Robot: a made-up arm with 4 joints.
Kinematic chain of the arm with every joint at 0, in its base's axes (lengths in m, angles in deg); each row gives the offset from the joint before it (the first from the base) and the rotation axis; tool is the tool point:
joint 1: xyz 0 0 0.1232 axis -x
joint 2: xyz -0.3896 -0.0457 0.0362 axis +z
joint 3: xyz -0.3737 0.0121 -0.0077 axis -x
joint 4: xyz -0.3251 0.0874 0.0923 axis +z
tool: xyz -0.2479 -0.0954 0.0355
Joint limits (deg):
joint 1: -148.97..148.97
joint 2: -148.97..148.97
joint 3: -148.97..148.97
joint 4: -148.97..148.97
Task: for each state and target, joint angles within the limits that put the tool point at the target. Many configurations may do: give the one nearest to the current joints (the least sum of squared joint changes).
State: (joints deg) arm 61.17 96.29 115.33 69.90
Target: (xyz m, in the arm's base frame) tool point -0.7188 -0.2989 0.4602
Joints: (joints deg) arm 44.81 69.18 122.83 119.23
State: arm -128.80 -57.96 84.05 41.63
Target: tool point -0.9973 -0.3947 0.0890
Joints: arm -148.21 -24.37 72.39 67.96
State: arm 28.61 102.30 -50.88 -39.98
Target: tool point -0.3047 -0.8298 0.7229
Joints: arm 22.94 96.11 -49.01 -35.65
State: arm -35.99 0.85 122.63 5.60
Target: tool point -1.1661 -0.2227 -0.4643
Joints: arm -59.93 40.64 129.89 -15.73
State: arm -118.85 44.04 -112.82 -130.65
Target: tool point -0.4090 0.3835 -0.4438
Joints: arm -140.65 61.60 -126.93 -146.13
